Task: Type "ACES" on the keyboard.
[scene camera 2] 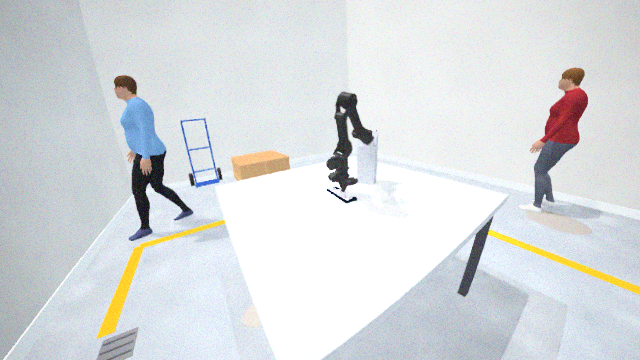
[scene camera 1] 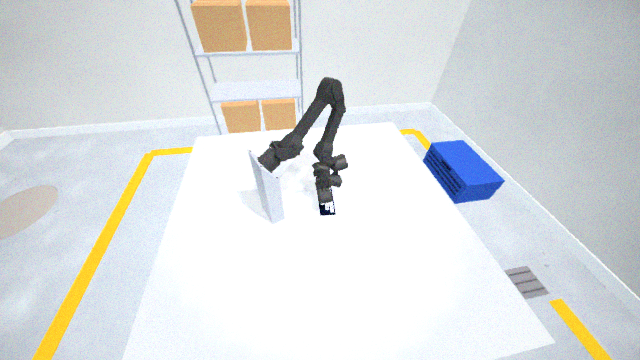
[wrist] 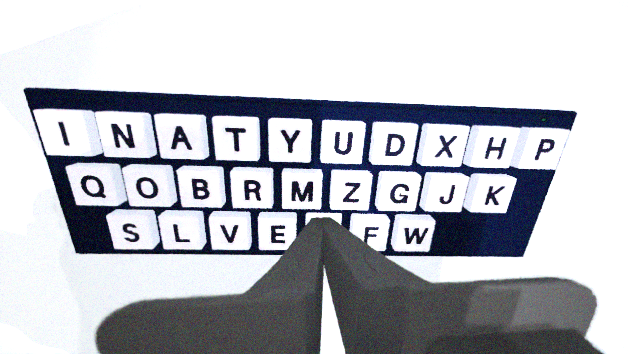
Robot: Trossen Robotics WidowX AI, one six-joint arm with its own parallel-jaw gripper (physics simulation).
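Places are measured from the arm's base along level axes (x ahead, y left, z up), in millimetres.
Pixels of known places: gripper, between the fingertips: (scene camera 2: 343, 192) (wrist: 320, 226); arm's base, origin of its link: (scene camera 2: 367, 138) (scene camera 1: 264, 165).
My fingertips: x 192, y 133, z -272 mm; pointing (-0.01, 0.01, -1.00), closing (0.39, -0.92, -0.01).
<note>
For each thing: its top centre in the pictures, then the offset to it from my fingertips. Level surfaces: height alone.
- dark blue keyboard, centre of its top: (wrist: 314, 191) (scene camera 1: 325, 195) (scene camera 2: 340, 192) 10 mm left, 17 mm ahead, 5 mm up
- E key, centre of its top: (wrist: 277, 234) 17 mm left, 7 mm back, 5 mm up
- S key, centre of its top: (wrist: 130, 232) 74 mm left, 26 mm back, 5 mm up
- C key, centre of its top: (wrist: 323, 229) 1 mm right, 1 mm back, 1 mm up
- white table, height of its surface: 11 mm down
The dark blue keyboard (scene camera 1: 324, 211) (scene camera 2: 343, 198) (wrist: 475, 235) lies on the table with white letter keys. In the wrist view the A key (wrist: 181, 139) is in the far row. The E key (wrist: 277, 234) and the S key (wrist: 131, 233) are in the near row, left of the fingertips. My gripper (scene camera 1: 326, 201) (scene camera 2: 344, 190) (wrist: 320, 226) is shut and empty, pointing down at the C key (wrist: 337, 220) between E and F. The fingertips hide that key's letter and most of its top. Whether they touch or press it I cannot tell.
A pale upright panel (scene camera 1: 267, 190) (scene camera 2: 367, 165) stands on the white table (scene camera 1: 350, 300) (scene camera 2: 350, 250) beside the arm's base. Off the table are a blue crate (scene camera 1: 467, 162), a shelf rack (scene camera 1: 250, 53), a hand truck (scene camera 2: 199, 148), a cardboard box (scene camera 2: 260, 165) and two people.
</note>
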